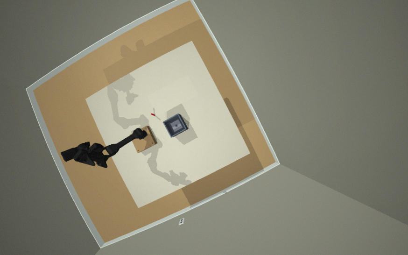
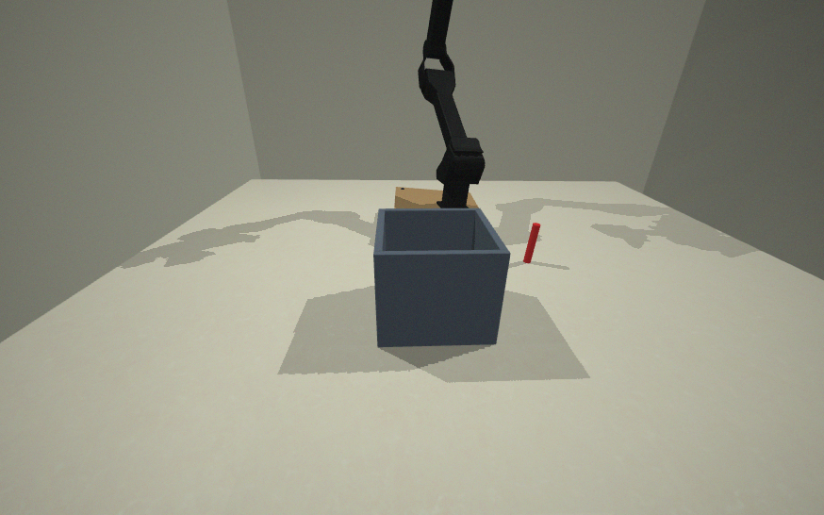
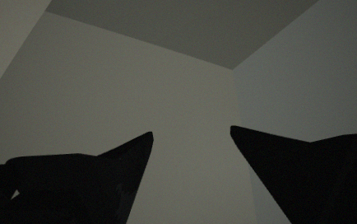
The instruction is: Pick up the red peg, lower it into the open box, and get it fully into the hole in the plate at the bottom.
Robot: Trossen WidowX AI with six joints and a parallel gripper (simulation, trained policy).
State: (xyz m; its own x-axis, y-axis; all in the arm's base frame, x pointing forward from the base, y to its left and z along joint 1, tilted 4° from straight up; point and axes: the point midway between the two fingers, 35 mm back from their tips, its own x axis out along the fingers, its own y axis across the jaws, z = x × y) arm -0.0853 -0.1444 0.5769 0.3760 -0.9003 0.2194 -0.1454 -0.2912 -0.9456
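My gripper tip is 250 mm short of the red peg, 230 mm to the right of it and 610 mm above it. Round my gripper tip: pale plate: 370 mm ahead, 610 mm below.
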